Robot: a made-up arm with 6 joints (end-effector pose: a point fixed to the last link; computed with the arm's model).
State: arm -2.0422 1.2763 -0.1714 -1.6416 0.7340 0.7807
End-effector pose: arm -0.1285 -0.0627 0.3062 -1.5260 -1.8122 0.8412
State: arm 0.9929 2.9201 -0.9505 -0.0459 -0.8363 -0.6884
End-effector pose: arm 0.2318 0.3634 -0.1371 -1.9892 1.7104 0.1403
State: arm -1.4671 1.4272 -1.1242 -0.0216 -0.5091 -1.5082
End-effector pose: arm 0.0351 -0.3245 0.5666 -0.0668 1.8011 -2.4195
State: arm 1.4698 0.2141 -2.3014 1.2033 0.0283 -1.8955
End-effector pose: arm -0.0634 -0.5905 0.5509 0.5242 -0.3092 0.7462
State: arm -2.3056 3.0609 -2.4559 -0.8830 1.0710 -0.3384
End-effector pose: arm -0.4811 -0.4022 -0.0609 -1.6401 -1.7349 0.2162
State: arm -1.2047 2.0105 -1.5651 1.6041 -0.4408 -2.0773
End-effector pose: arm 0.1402 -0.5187 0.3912 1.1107 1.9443 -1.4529
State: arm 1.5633 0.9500 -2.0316 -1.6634 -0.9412 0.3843
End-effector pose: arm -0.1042 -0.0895 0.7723 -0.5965 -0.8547 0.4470
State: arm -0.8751 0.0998 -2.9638 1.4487 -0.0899 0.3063
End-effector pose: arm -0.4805 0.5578 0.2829 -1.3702 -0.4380 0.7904
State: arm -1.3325 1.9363 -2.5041 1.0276 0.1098 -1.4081
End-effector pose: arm 0.1200 -0.4427 0.7179 0.4101 1.0091 -1.5189
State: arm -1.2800 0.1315 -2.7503 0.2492 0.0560 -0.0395
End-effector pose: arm -0.2015 0.6796 0.3829 -0.7758 -0.8225 -0.9678
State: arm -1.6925 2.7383 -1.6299 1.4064 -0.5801 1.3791
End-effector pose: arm -0.1406 -0.5768 -0.0019 1.6847 -1.5764 -0.1857
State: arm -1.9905 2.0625 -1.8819 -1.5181 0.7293 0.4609
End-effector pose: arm -0.3010 -0.4642 0.4625 -1.4566 -1.4283 1.7208
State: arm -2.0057 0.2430 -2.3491 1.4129 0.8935 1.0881
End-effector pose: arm 0.3236 0.4614 0.5275 0.1916 0.9334 0.1849
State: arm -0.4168 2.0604 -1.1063 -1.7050 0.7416 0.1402
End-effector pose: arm 0.3866 -0.2654 0.2667 1.0823 -2.3552 1.4694
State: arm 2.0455 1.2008 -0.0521 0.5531 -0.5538 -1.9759
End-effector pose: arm -0.0253 0.1268 0.3052 -2.1072 -0.2581 0.0265
